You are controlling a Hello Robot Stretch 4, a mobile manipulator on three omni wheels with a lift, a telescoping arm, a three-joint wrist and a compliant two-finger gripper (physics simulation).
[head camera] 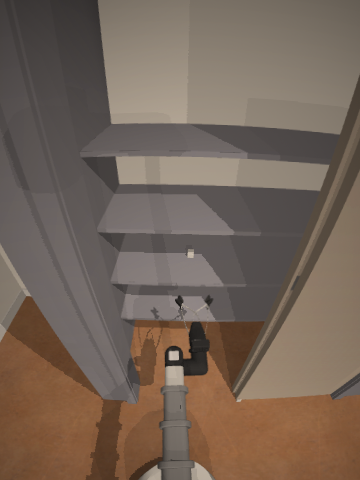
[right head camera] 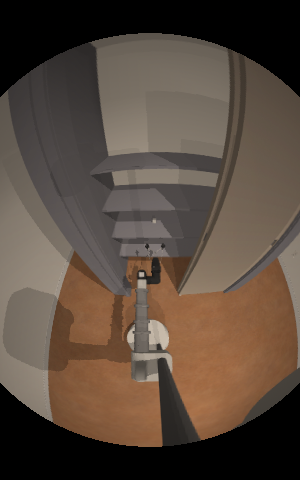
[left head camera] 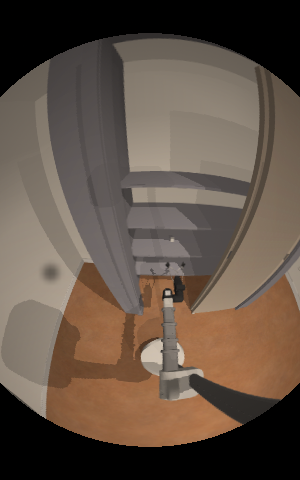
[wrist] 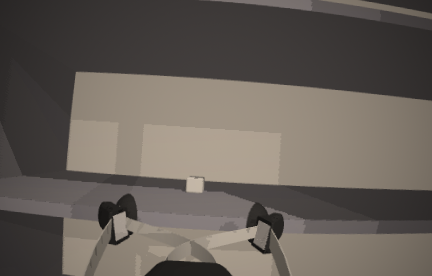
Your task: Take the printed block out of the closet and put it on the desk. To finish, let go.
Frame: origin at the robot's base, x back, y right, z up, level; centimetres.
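Seen in the pictures: gripper, fingertip midpoint: [head camera: 193,296] [right head camera: 154,243] [left head camera: 174,262] [wrist: 192,215]; robot's base at its link origin: [left head camera: 161,355].
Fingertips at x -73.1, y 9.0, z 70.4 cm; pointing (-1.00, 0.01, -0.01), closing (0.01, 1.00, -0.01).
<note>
Offsets run from my fingertips to a thing's middle. "*": to the spot under its first point. Level surfaces: height alone.
The printed block @[dy +0.6, dx -28.2, dz -0.6 cm] [head camera: 190,254] [left head camera: 172,239] [right head camera: 154,220] [wrist: 195,184] is a small whitish cube. It sits on the third closet shelf from the top @[dz -2.1 cm] [head camera: 145,270], towards the back. My gripper [head camera: 194,302] [left head camera: 175,265] [right head camera: 155,246] [wrist: 192,215] is open and empty, its two fingers wide apart. It is in front of the shelves, and in the wrist view the block shows above and between the fingertips, beyond them and apart from them. The desk does not show in these views.
The closet's grey left side panel @[* dy -30.5, dx +21.9, dz +59.4 cm] [head camera: 65,200] stands left of the arm. A beige door [head camera: 310,280] stands at the right of the opening. Another shelf @[dz +28.4 cm] [head camera: 165,212] lies above the block's shelf, and a lower shelf [head camera: 140,306] lies below it.
</note>
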